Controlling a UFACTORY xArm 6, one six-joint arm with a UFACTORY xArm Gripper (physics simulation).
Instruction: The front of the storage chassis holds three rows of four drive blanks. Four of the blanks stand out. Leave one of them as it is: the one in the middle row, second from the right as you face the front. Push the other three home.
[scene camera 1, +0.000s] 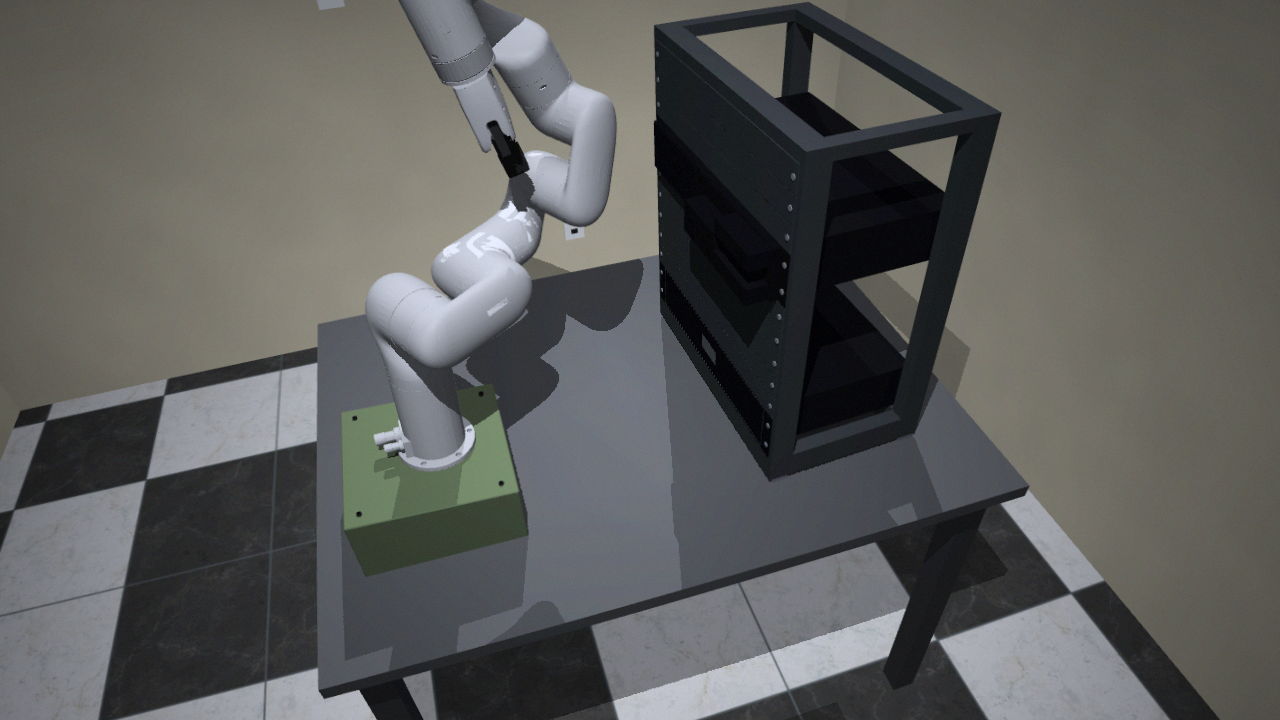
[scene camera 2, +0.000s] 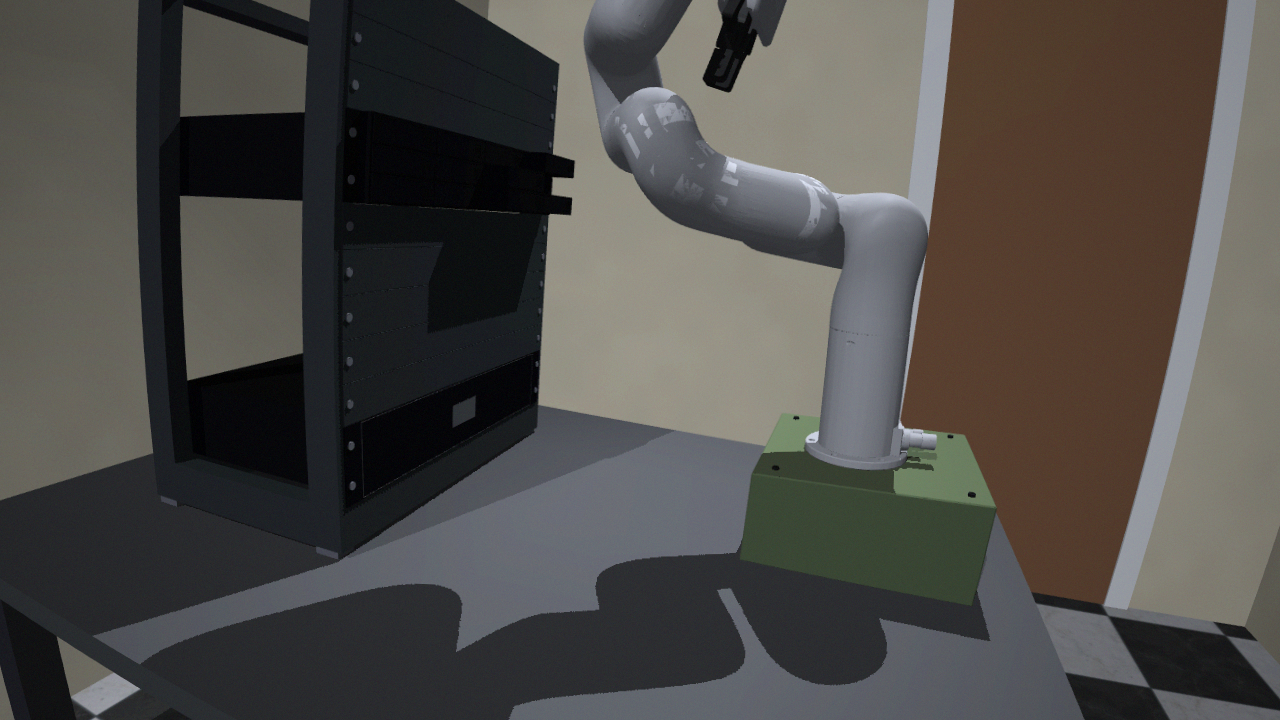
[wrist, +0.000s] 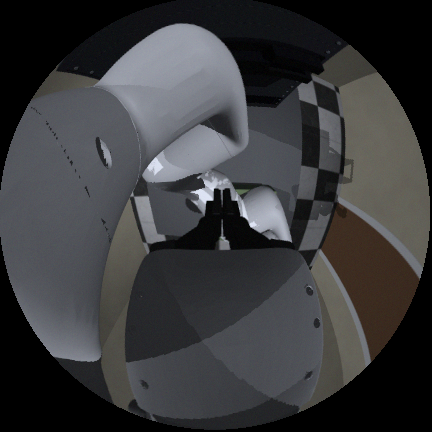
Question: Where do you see my gripper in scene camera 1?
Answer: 518, 171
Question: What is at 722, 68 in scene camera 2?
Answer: My gripper.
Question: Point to a rack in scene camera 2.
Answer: At 422, 327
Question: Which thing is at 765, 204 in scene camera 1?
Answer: A rack.
